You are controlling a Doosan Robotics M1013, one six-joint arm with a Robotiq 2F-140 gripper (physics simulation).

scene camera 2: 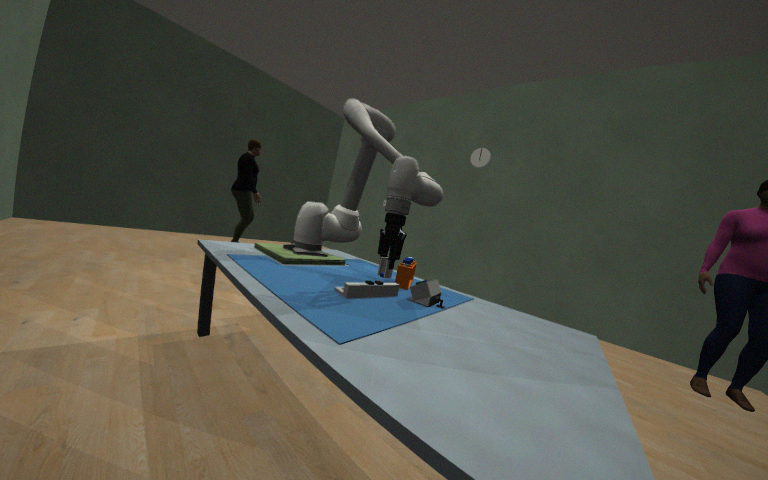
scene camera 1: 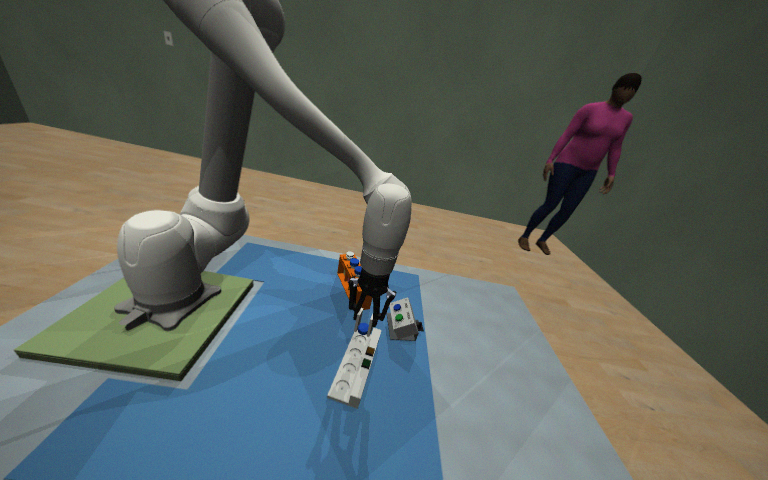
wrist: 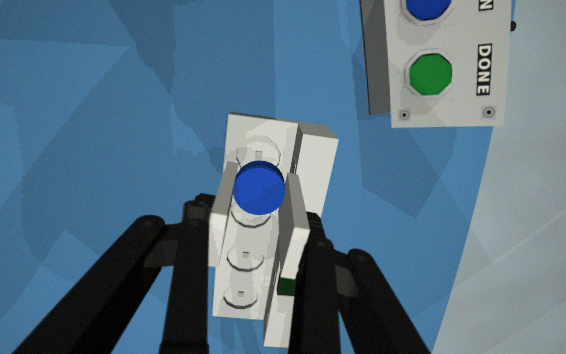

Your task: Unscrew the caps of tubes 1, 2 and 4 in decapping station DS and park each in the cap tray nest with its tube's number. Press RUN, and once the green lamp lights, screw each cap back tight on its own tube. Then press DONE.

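Places are measured from the arm's base along level axes (x ahead, y left, z up), in metres.
Pixels of known places: gripper, fingertip midpoint: (scene camera 2: 384, 276) (scene camera 1: 363, 330) (wrist: 259, 187); arm's base, link origin: (scene camera 2: 306, 252) (scene camera 1: 173, 299).
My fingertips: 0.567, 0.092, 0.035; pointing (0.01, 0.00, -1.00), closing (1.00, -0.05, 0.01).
Note:
Ahead of a thing's pixels: the offset from my fingertips to its middle, as dx, dy, dz. "pt": to the spot under its first point. Level surfaces: height alone.
My gripper (scene camera 1: 364, 321) (scene camera 2: 385, 268) (wrist: 259, 187) is shut on a blue cap @[+0.000, +0.002, +0.005] (scene camera 1: 363, 328) (scene camera 2: 381, 275) (wrist: 259, 188). The cap is over the end of the white cap tray @[+0.012, -0.072, -0.034] (scene camera 1: 362, 382) (scene camera 2: 370, 290) (wrist: 317, 162) nearest the button box; the gap beneath is unclear. The tray's visible nests look empty; their numbers are unreadable. The orange station @[-0.107, +0.223, -0.009] (scene camera 1: 343, 275) (scene camera 2: 404, 276) stands behind, partly hidden by the gripper. Two blue caps @[-0.123, +0.243, +0.053] (scene camera 1: 354, 262) @[-0.090, +0.202, +0.055] (scene camera 1: 357, 270) and a white top @[dz +0.059] (scene camera 1: 350, 254) show on it. The blue button @[+0.079, +0.137, +0.003] (scene camera 1: 397, 307) (wrist: 428, 6) and green DONE button @[+0.094, +0.094, +0.003] (scene camera 1: 399, 317) (wrist: 430, 75) are beside the tray.
The grey button box @[+0.108, +0.123, -0.019] (scene camera 1: 405, 327) (scene camera 2: 424, 292) (wrist: 465, 112) stands right of the tray. A brown square @[pt +0.037, -0.052, -0.007] (scene camera 1: 369, 350) and a dark green square @[pt +0.041, -0.094, -0.007] (scene camera 1: 366, 363) (wrist: 286, 286) sit on the tray's ridge. The arm's base stands on a green board (scene camera 1: 73, 350) (scene camera 2: 277, 254). People stand beyond the table.

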